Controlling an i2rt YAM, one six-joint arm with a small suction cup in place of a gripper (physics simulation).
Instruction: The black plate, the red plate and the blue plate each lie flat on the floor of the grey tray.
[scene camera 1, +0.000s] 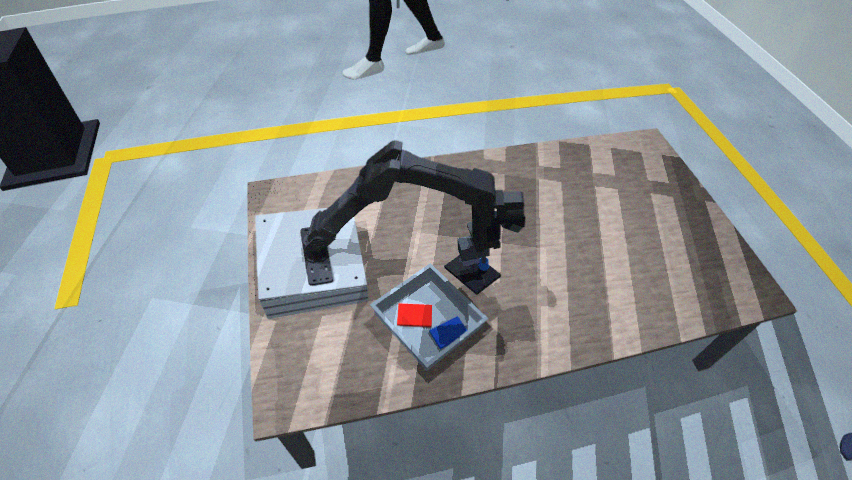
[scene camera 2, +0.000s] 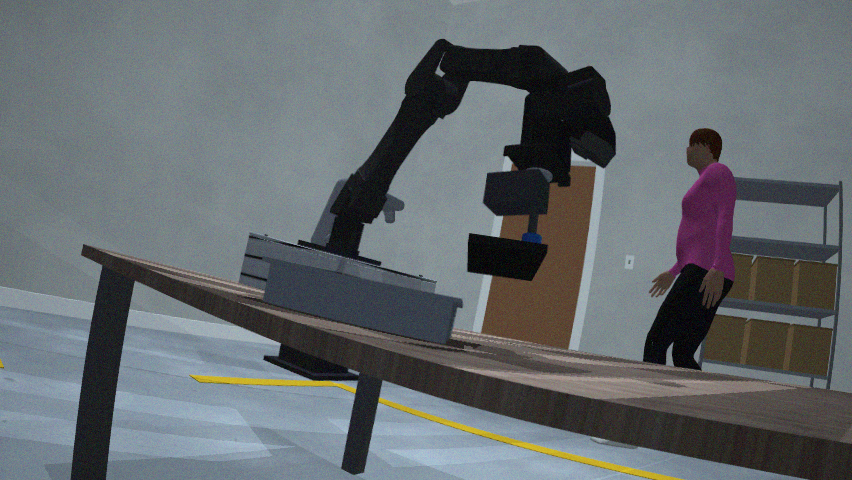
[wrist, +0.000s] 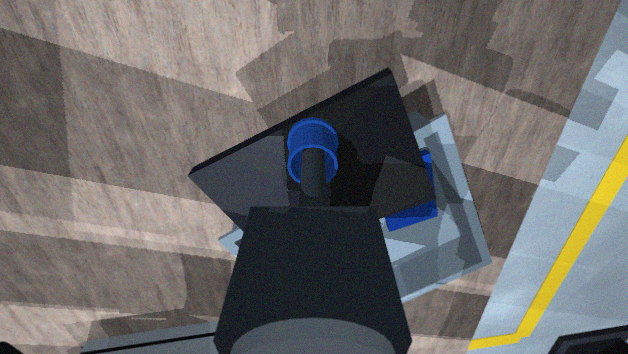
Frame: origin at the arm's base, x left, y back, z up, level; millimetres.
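Seen in the pictures: hand, tool point: (scene camera 1: 483, 269) (scene camera 2: 528, 263) (wrist: 313, 133); arm's base, link origin: (scene camera 1: 316, 255) (scene camera 2: 340, 256).
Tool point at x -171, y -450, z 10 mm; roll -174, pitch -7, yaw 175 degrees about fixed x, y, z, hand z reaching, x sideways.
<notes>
Pixels of each thing's top centre, then the offset from my tool point to it. Level surfaces: height alone.
- black plate, top centre: (wrist: 319, 197) (scene camera 2: 506, 246) (scene camera 1: 473, 267) dx +1, dy +34, dz +19 mm
- grey tray, top centre: (wrist: 370, 252) (scene camera 2: 377, 285) (scene camera 1: 428, 311) dx -59, dy +176, dz -62 mm
- red plate, top centre: (scene camera 1: 414, 314) dx -37, dy +210, dz -99 mm
- blue plate, top centre: (wrist: 408, 195) (scene camera 1: 449, 331) dx -116, dy +131, dz -99 mm
- wooden table, surface height: dz -112 mm
My suction cup (scene camera 1: 483, 264) (scene camera 2: 531, 238) (wrist: 312, 150) is blue and is shut on the black plate (scene camera 1: 475, 282) (scene camera 2: 503, 257) (wrist: 370, 110), touching its upper face off-centre. The plate hangs in the air, somewhat tilted in scene camera 2, beside the tray's back right wall and higher than its rim. The grey tray (scene camera 1: 396, 338) (scene camera 2: 357, 307) stands on the table. The red plate (scene camera 1: 414, 315) lies flat on its floor, left of the blue plate (scene camera 1: 448, 332) (wrist: 412, 217), which lies flat near the front right wall. The red plate is hidden in the wrist view.
The arm stands on a pale layered base block (scene camera 1: 280, 256) left of the tray, close to the tray's left corner. The wooden table (scene camera 1: 596, 268) extends to the right. A person (scene camera 2: 709, 214) stands beyond the table, near a shelf unit (scene camera 2: 839, 238).
</notes>
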